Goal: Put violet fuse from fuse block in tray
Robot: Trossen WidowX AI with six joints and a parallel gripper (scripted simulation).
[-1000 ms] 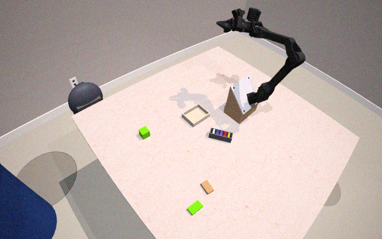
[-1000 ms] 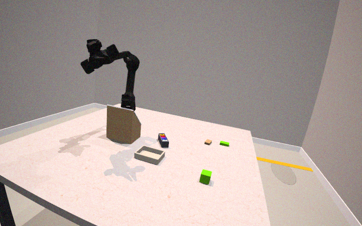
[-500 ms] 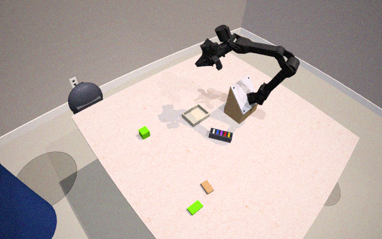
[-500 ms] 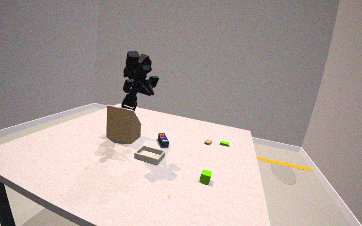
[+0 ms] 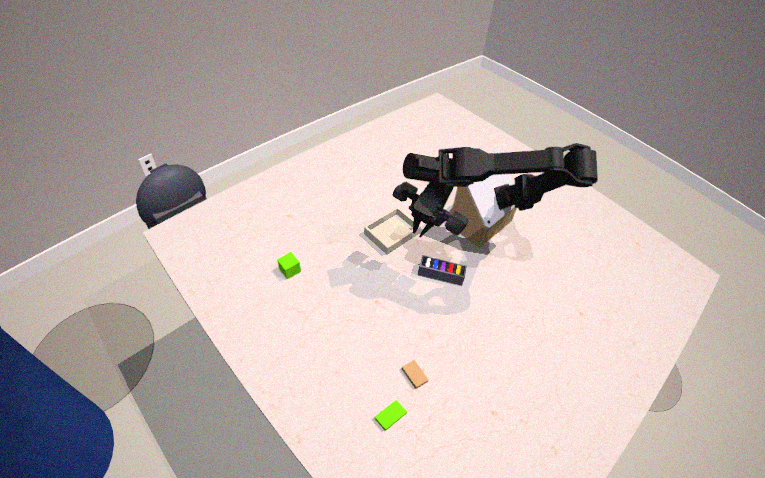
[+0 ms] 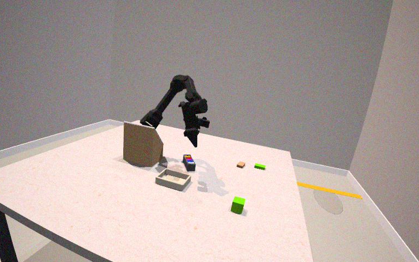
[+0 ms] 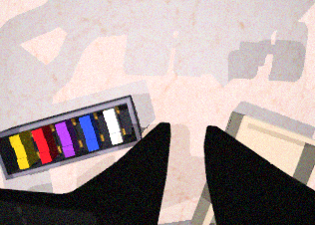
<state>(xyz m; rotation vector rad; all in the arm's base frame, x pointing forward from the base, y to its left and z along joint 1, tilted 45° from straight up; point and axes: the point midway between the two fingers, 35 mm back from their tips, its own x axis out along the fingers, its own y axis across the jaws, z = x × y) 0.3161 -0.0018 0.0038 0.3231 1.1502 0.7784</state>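
The violet fuse lies 6 cm behind my gripper tip, 6 cm to the left of it and 12 cm below it. Round my gripper tip: green cube: 28 cm ahead, 17 cm to the right, 12 cm below; then flat green block: 28 cm ahead, 31 cm to the left, 13 cm below; then tray: 3 cm behind, 13 cm to the right, 14 cm below.
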